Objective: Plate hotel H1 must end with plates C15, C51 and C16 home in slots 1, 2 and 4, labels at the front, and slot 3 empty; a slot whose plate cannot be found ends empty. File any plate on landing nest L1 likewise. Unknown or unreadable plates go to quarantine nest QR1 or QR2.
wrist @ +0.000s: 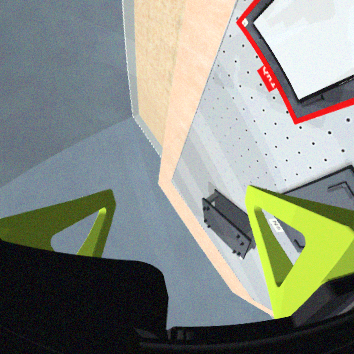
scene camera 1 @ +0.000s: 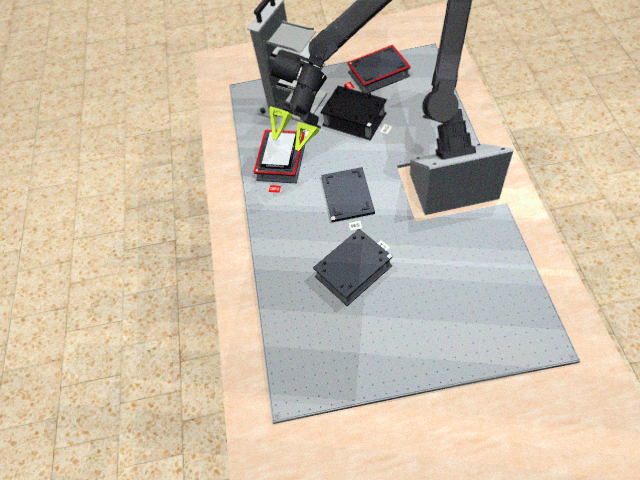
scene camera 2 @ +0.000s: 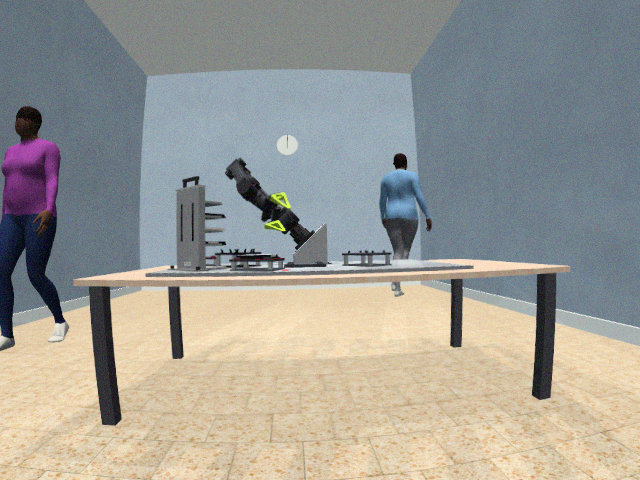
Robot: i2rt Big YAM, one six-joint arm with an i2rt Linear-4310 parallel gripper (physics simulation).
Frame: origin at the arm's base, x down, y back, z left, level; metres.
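Seen in the pictures: gripper, between the fingertips: (wrist: 178, 195) (scene camera 1: 286, 145) (scene camera 2: 286, 219); arm's base, origin of its link: (scene camera 1: 455, 154) (scene camera 2: 306, 240).
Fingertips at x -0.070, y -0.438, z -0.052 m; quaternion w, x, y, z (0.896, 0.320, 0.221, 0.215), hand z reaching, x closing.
Pixels of each thing's top centre, then the offset from my fingertips to it.
- white-topped plate, centre of its top: (wrist: 342, 11) (scene camera 1: 278, 148) (scene camera 2: 257, 254) dx +0.123, dy -0.033, dz -0.105 m
- red-rimmed quarantine nest, centre of its top: (wrist: 344, 13) (scene camera 1: 279, 150) (scene camera 2: 257, 257) dx +0.131, dy -0.033, dz -0.105 m
- red-rimmed nest, centre of its top: (scene camera 1: 378, 63) dx +0.131, dy +0.305, dz -0.411 m
- black-topped nest, centre of its top: (scene camera 1: 353, 101) (scene camera 2: 238, 248) dx +0.101, dy +0.202, dz -0.229 m
- low dark nest, centre of its top: (wrist: 316, 225) (scene camera 1: 347, 191) (scene camera 2: 304, 262) dx +0.159, dy +0.145, dz +0.055 m
- raised dark nest, centre of its top: (scene camera 1: 352, 259) (wrist: 219, 232) (scene camera 2: 366, 250) dx +0.117, dy +0.130, dz +0.302 m
The plate hotel H1 (scene camera 1: 262, 67) (scene camera 2: 190, 227) stands upright at the far left of the board. Several shelf or plate layers jut from it; the arm hides part of them in scene camera 1, and no plate labels are readable. A white-topped plate (scene camera 1: 279, 149) (wrist: 310, 45) lies on a red-rimmed quarantine nest (scene camera 1: 276, 173) (wrist: 325, 111) beside the hotel; the nest's tag is blurred. My gripper (scene camera 1: 286, 143) (scene camera 2: 278, 213) (wrist: 178, 195) is open and empty, above the table near the hotel and this plate. Which nest is L1 cannot be read.
Another red-rimmed nest (scene camera 1: 379, 67) with no plate stands at the back. A black-topped nest (scene camera 1: 354, 105) stands before it. A low dark nest (scene camera 1: 347, 193) (wrist: 335, 185) and a raised dark nest (scene camera 1: 354, 266) (scene camera 2: 366, 254) (wrist: 227, 225) stand nearer the board's middle. The arm's base (scene camera 1: 460, 180) is at right.
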